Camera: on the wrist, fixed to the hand. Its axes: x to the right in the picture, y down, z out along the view.
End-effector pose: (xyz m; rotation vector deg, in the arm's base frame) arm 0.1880 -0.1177 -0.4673 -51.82 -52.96 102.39
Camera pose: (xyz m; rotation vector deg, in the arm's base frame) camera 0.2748 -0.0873 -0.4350 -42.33 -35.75 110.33
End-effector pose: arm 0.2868 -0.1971 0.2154 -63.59 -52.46 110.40
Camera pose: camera 0.3658 -0.1532 0.2519 -55.03 -33.47 117.23
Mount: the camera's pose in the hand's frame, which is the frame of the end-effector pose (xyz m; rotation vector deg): -0.0063 -0.0705 -0.0670 16.92 -0.87 3.69
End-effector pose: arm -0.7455 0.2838 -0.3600 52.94 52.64 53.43
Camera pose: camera -0.7921 0.2719 -0.4448 69.67 59.37 49.05
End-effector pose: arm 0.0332 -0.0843 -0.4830 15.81 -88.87 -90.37
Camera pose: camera 0.0536 -0.1384 -0.5615 21.37 -102.39 -74.57
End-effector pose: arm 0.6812 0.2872 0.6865 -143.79 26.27 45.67
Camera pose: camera 0.7376 0.3123 0.7619 -127.44 34.80 40.93
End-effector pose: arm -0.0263 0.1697 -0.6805 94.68 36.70 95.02
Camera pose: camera -0.0836 0.2182 -0.7426 109.33 49.65 94.87
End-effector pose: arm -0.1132 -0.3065 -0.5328 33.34 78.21 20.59
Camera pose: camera -0.1863 -0.3550 -0.5752 49.98 80.05 11.75
